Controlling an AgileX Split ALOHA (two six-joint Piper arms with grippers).
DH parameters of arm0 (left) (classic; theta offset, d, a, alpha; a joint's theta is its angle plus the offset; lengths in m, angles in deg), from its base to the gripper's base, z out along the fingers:
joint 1: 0 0.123 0 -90
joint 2: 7.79 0 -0.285 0
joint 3: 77.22 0 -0.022 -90
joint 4: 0 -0.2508 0 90
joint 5: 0 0 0.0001 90
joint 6: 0 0.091 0 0
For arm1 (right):
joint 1: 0 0.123 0 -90
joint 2: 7.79 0 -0.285 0
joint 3: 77.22 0 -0.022 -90
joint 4: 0 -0.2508 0 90
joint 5: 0 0 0.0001 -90
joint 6: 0 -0.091 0 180
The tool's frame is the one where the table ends.
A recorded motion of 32 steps. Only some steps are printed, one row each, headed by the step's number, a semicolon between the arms.
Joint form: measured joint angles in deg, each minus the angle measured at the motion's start. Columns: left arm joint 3, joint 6, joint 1, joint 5, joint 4, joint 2; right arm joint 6, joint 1, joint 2, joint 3, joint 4, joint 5.
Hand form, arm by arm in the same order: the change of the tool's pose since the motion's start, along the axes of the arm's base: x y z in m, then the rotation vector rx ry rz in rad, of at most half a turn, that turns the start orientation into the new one. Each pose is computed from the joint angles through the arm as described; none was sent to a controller.
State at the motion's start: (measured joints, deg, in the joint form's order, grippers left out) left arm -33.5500 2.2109 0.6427 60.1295 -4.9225 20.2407; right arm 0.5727 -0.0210 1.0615 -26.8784 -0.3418 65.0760
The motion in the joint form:
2: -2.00 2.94 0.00 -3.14 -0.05 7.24; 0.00 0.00 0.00 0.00 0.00 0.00
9: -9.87 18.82 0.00 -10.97 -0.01 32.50; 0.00 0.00 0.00 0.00 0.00 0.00
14: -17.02 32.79 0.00 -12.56 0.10 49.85; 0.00 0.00 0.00 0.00 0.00 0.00
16: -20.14 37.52 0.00 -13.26 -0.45 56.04; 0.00 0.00 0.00 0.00 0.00 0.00
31: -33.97 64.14 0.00 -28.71 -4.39 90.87; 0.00 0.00 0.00 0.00 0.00 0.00
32: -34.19 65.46 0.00 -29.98 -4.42 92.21; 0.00 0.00 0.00 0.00 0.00 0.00
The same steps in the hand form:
2: 0.0248 0.0001 0.0067 0.0392 0.0411 -0.0391; 0.0000 0.0000 0.0000 0.0000 0.0000 0.0000
9: 0.1183 0.0005 0.0051 0.2213 0.2276 -0.2586; 0.0000 0.0000 0.0000 0.0000 0.0000 0.0000
14: 0.1837 0.0009 -0.0163 0.3496 0.3874 -0.4705; 0.0000 0.0000 0.0000 0.0000 0.0000 0.0000
16: 0.2082 0.0018 -0.0264 0.3992 0.4321 -0.5468; 0.0000 0.0000 0.0000 0.0000 0.0000 0.0000
31: 0.3315 0.0046 -0.1479 0.6930 0.5301 -1.0092; 0.0000 0.0000 0.0000 0.0000 0.0000 0.0000
32: 0.3348 0.0044 -0.1552 0.7066 0.5256 -1.0309; 0.0000 0.0000 0.0000 0.0000 0.0000 0.0000

